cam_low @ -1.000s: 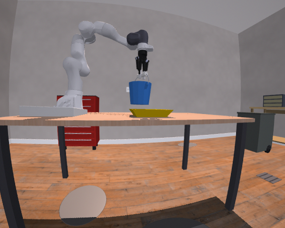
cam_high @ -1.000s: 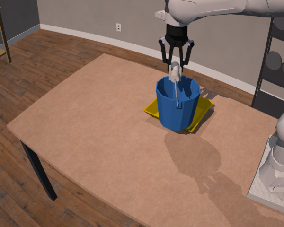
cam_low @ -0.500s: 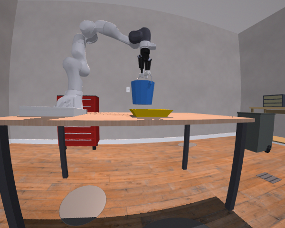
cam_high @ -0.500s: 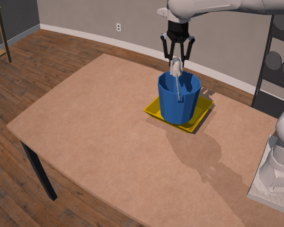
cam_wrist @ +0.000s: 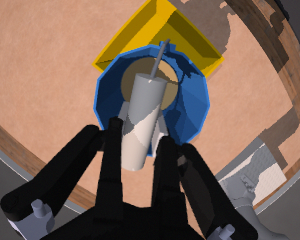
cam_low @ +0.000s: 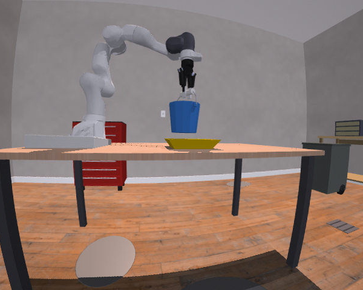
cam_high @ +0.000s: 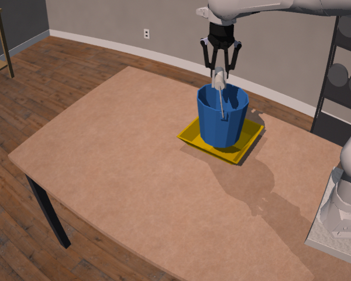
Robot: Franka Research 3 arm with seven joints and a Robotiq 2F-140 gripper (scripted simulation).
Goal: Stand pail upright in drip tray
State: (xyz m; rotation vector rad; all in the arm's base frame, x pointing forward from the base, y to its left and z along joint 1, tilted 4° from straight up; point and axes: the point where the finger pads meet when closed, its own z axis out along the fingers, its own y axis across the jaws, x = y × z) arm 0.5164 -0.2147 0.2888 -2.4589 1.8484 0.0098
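My gripper is now 10 mm past the blue pail and 100 mm above it. Also, from my hand: yellow drip tray (10 mm behind, 70 mm to the right, 310 mm below); pail handle (10 mm behind, 30 mm below).
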